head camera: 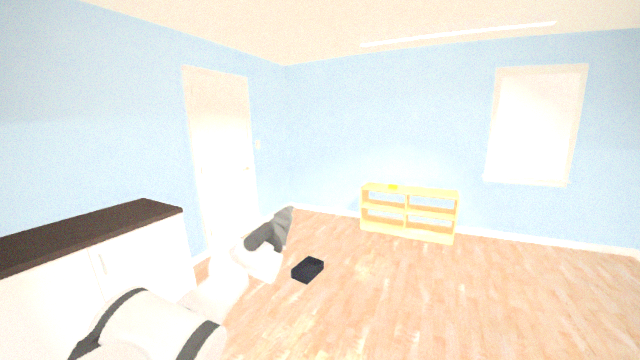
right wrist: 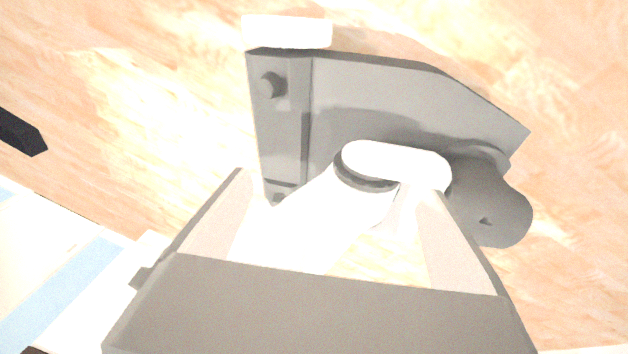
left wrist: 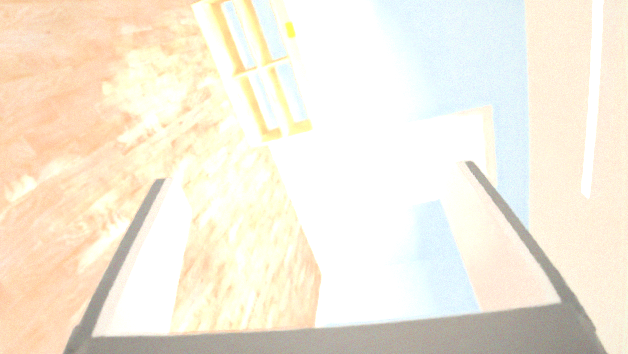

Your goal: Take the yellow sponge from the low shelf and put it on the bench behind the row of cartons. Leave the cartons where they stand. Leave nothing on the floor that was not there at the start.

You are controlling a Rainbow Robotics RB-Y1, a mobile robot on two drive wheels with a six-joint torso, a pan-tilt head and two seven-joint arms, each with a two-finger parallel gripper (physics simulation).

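Places are measured from the robot's base along level axes (x ahead, y left, z up), in millimetres.
Pixels of known places: left gripper, between the fingertips: (head camera: 286, 221) (left wrist: 316, 187); right gripper, between the fingertips: (right wrist: 334, 189).
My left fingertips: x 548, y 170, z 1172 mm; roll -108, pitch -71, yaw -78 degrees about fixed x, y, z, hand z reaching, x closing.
Behind a point stands the place of what it marks.
The yellow sponge (head camera: 393, 187) {x 2857, y -754, z 634 mm} (left wrist: 290, 30) {x 2862, y -746, z 639 mm} lies on the top board of the low shelf (head camera: 430, 191) {x 2737, y -1206, z 611 mm} (left wrist: 301, 126) {x 2617, y -1495, z 449 mm}, which stands against the blue wall across the room. My left gripper (head camera: 286, 220) {x 548, y 170, z 1172 mm} (left wrist: 316, 187) {x 548, y 170, z 1172 mm} is open and empty, raised in front of me and well short of the shelf. My right gripper (right wrist: 334, 189) {x -176, y -218, z 534 mm} is open and empty, with parts of my own body and floor showing beyond its fingers. The bench and the row of cartons do not show in these views.
A black box (head camera: 307, 270) {x 1918, y 314, z 4 mm} (right wrist: 22, 132) {x 1704, y 284, z 68 mm} lies on the wood floor between me and the shelf, left of the shelf in the head view. A white cabinet with a dark top (head camera: 100, 227) {x 974, y 1480, z 911 mm} stands at the left, near a white door (head camera: 220, 150) {x 2449, y 1370, z 1214 mm}. A window (head camera: 537, 125) {x 2522, y -2320, z 1454 mm} is at the right.
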